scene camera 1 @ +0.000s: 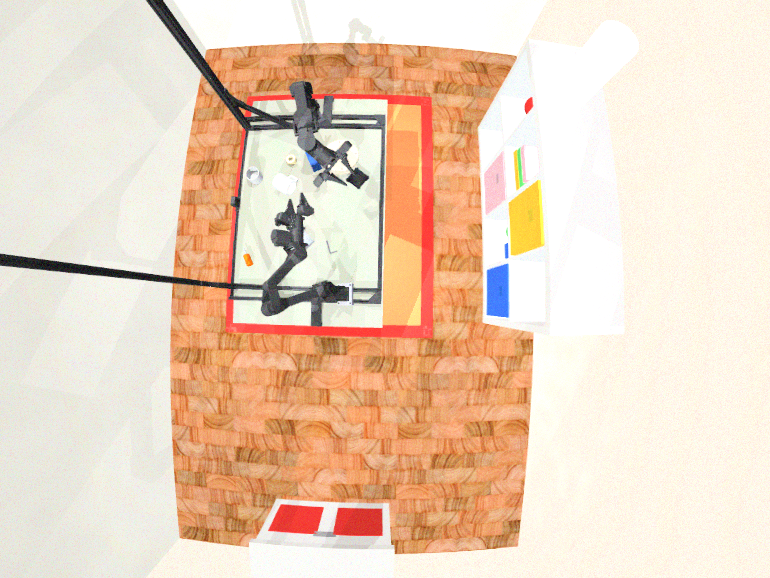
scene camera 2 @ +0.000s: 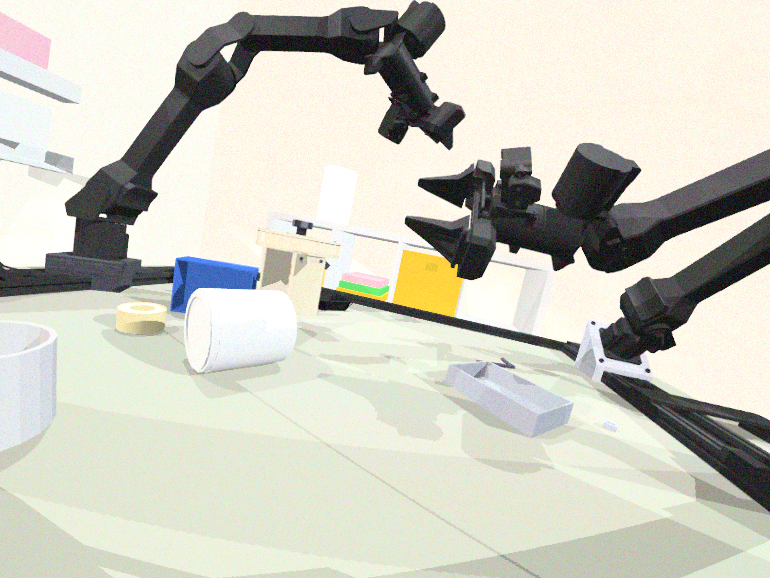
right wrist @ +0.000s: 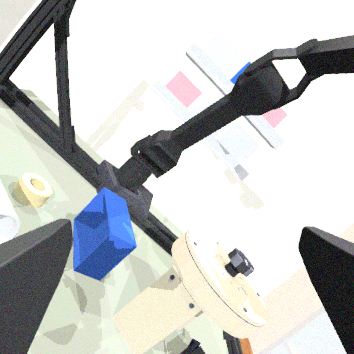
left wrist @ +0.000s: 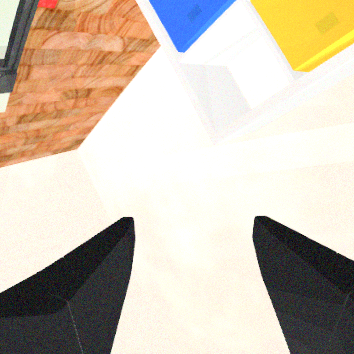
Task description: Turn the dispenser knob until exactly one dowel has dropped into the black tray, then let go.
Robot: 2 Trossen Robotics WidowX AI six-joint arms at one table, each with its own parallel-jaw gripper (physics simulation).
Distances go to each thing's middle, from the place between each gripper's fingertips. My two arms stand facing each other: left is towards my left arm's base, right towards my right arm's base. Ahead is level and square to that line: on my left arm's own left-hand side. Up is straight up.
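Cream dispenser [scene camera 2: 285, 241]: from my left hand, 24 cm below, 25 cm to the left, 3 cm behind. White cylinder [scene camera 2: 224, 328]: 23 cm to the left of my left hand, 32 cm behind, 35 cm below. Blue box [scene camera 2: 191, 273]: 33 cm to the left of my left hand, 17 cm behind, 34 cm below. Grey tray [scene camera 2: 533, 410]: 8 cm to the right of my left hand, 31 cm behind, 37 cm below.
My right hand: 16 cm to the right of the white cylinder, 8 cm past, 18 cm above. Cream dispenser: from my right hand, 18 cm to the left, 22 cm ahead, 7 cm below. Blue box: 27 cm to the left of my right hand, 7 cm ahead, 18 cm below. Grey tray: 15 cm to the right of my right hand, 7 cm behind, 21 cm below.
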